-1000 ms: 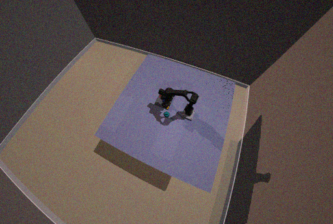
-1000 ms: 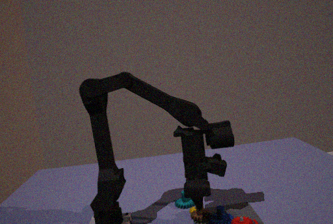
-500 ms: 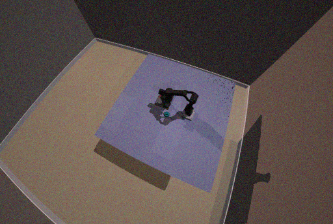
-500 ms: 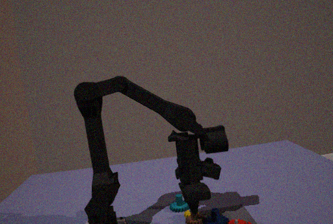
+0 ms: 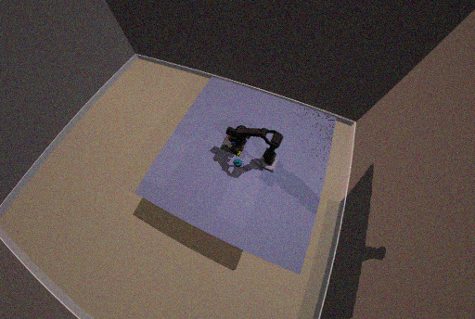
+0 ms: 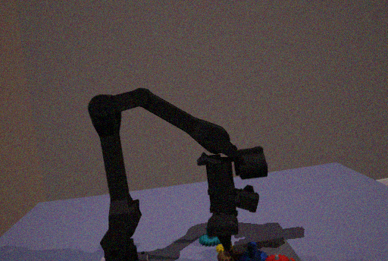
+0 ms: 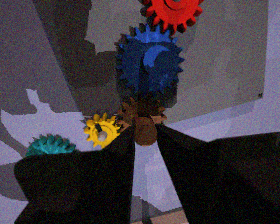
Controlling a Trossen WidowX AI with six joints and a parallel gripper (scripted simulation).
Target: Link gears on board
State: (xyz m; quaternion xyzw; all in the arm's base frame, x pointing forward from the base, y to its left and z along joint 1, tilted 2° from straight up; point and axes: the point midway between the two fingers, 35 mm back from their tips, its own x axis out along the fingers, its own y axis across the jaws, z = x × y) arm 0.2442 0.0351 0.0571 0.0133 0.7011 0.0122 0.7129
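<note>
My gripper tip is now 10 mm above the brown gear. Round my gripper tip: red gear 110 mm ahead, 30 mm to the right, 20 mm below; yellow gear 10 mm behind, 40 mm to the left, 20 mm below; blue gear 60 mm ahead, 10 mm to the right, 10 mm below.
</note>
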